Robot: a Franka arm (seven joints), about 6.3 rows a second.
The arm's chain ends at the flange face. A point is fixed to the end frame.
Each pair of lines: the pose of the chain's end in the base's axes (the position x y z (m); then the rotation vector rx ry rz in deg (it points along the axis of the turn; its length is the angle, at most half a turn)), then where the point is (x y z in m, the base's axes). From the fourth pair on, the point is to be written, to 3 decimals.
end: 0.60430 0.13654 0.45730 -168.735 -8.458 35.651
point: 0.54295 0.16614 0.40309
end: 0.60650 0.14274 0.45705 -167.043 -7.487 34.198
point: 0.54625 0.17519 0.40323
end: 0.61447 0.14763 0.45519 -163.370 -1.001 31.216
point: 0.55844 0.18855 0.40260
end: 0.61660 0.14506 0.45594 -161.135 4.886 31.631
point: 0.563 0.191 0.405
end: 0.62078 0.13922 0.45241 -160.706 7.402 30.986
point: 0.569 0.187 0.402
